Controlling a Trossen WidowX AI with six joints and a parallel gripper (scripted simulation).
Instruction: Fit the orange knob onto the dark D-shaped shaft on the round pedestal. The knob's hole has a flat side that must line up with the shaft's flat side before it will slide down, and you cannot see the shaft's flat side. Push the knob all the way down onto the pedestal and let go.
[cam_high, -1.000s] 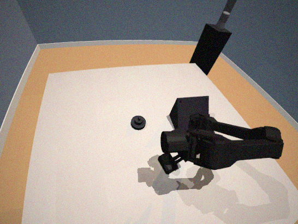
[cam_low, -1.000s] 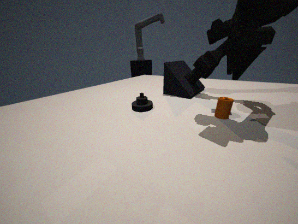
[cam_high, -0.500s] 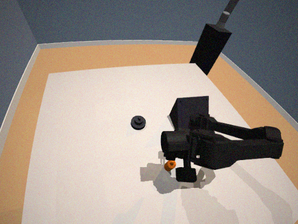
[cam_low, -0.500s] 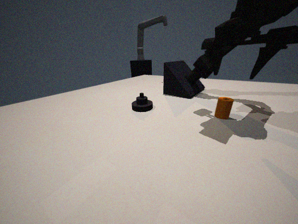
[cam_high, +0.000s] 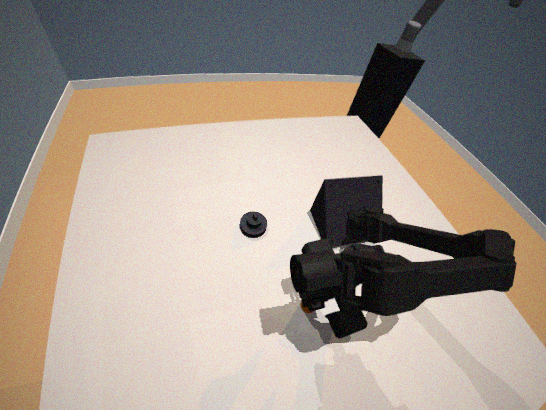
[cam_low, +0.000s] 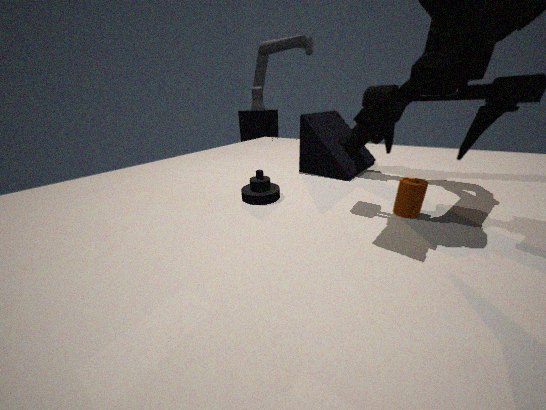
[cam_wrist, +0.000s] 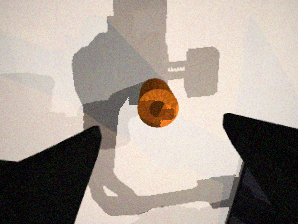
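Right now the orange knob is 7 cm below my gripper tip. Round my gripper tip: round dark pedestal 6 cm ahead, 27 cm to the right, 7 cm below.
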